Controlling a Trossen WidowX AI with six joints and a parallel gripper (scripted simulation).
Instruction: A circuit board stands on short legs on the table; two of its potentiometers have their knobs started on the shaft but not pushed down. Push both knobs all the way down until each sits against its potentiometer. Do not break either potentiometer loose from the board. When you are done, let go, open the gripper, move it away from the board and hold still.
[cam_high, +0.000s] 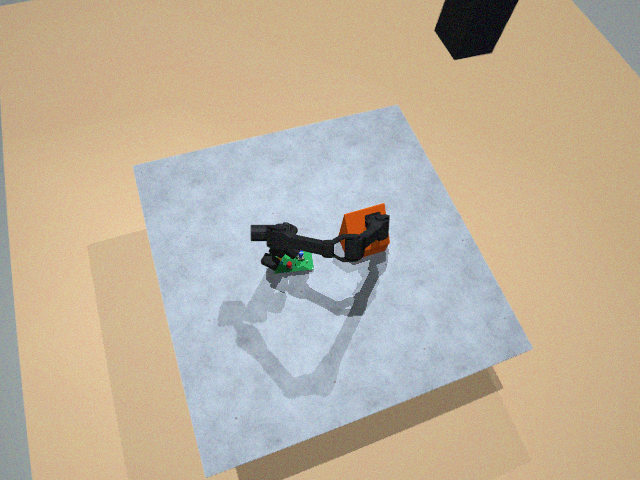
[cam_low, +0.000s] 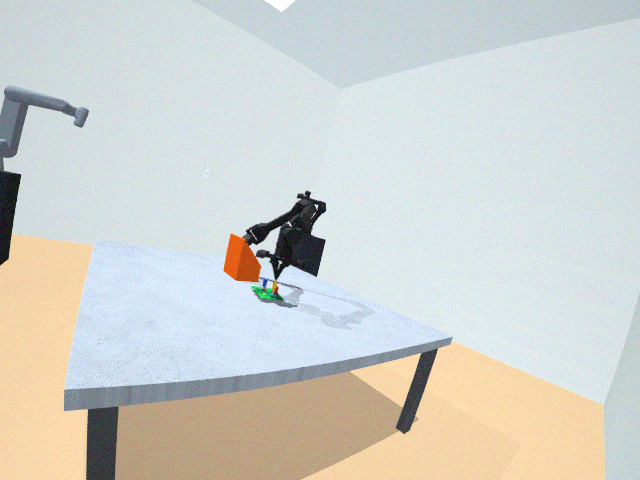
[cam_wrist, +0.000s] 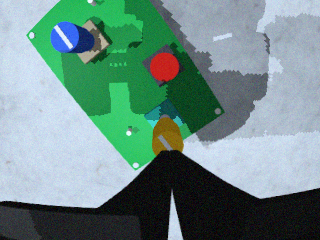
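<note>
Right now the yellow knob is 20 mm below my gripper tip. From my gripper tip the other things lie so: blue knob 90 mm behind, 10 mm to the left, 30 mm below.
</note>
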